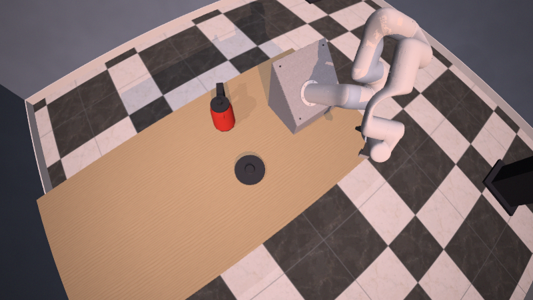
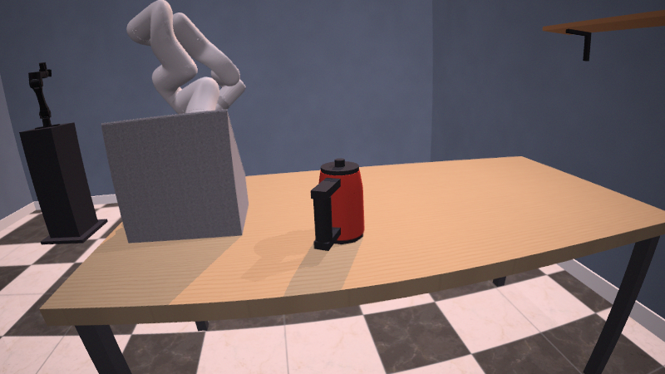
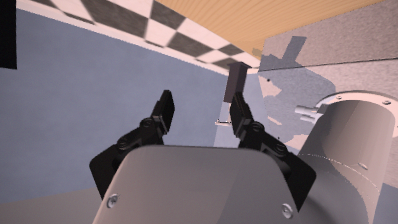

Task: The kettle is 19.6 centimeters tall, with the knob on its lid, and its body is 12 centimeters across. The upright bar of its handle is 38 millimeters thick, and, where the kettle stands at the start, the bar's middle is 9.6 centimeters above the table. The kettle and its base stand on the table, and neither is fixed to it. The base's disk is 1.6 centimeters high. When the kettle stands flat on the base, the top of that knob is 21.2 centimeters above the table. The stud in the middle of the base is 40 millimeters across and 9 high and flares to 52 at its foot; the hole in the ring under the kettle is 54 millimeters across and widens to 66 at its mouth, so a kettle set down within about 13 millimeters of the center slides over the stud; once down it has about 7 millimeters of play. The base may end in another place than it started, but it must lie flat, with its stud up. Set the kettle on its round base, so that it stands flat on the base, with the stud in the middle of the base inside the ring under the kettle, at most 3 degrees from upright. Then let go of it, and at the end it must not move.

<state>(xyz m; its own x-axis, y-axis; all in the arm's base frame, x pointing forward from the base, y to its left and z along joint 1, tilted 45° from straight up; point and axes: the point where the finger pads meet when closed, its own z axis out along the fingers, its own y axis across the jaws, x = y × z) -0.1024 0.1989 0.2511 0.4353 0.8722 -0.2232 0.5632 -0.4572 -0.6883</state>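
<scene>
The kettle lies 490 mm ahead of my hand, 530 mm to the right of it and 110 mm below it. From my hand the other things lie so: round black base 530 mm ahead, 200 mm to the right, 200 mm below.
</scene>
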